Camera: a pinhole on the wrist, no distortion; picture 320 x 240 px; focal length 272.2 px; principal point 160.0 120.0 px. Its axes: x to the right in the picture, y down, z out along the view. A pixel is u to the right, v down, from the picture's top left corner.
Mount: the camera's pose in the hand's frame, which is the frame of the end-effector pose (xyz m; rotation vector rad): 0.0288 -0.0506 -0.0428 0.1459 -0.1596 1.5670
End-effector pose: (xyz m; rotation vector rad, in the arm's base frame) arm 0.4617 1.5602 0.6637 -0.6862 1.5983 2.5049
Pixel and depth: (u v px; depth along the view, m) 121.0 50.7 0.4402
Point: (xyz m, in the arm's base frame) 0.2791 1.9591 0.5734
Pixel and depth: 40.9 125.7 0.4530
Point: 0.4343 2.0261 0.5055
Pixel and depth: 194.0 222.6 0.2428
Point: 0.4765 1.7773 0.7042
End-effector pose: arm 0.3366 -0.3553 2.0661 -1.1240 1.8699 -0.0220
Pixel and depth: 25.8 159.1 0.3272
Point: 0.7018 -0.3986 2.0575
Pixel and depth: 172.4 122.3 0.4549
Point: 0.7038 -0.2725 1.8693
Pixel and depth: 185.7 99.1 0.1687
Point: 0.4661 -0.3715 1.9954
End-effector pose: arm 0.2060 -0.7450 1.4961 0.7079 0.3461 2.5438
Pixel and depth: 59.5 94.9 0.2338
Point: 0.3287 -0.5470 1.5941
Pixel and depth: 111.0 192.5 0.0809
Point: 0.2493 -0.6690 1.4982
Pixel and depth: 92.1 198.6 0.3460
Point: 0.4879 -0.5780 1.6260
